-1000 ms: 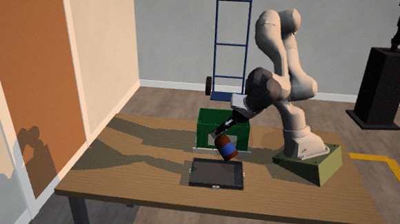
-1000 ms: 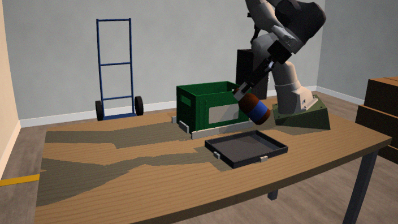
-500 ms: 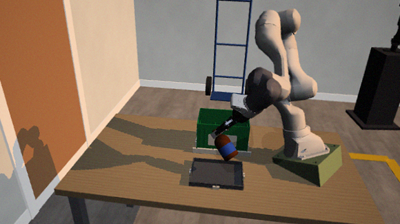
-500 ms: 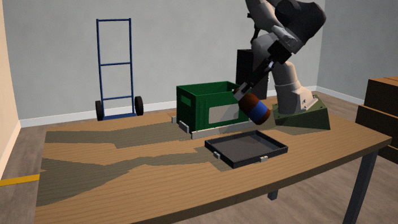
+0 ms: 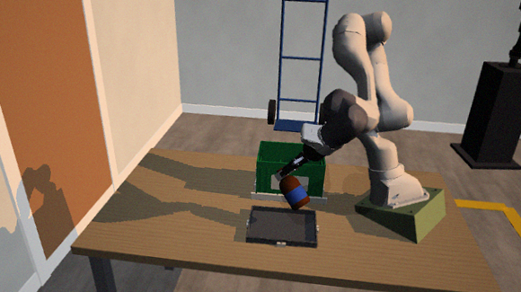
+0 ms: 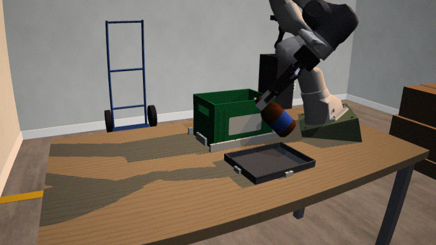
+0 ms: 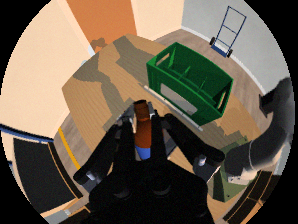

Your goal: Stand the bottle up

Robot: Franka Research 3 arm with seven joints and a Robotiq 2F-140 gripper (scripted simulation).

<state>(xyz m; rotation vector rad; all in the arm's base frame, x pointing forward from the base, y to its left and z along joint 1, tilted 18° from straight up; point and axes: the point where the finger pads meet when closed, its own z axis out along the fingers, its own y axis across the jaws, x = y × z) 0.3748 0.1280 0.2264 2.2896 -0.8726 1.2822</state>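
The bottle lies 2 cm behind my hand, 2 cm to the left of it and 5 cm below it. Round my hand: green crate (4 cm behind, 23 cm to the right, 13 cm below); tray (5 cm to the left, 20 cm below).
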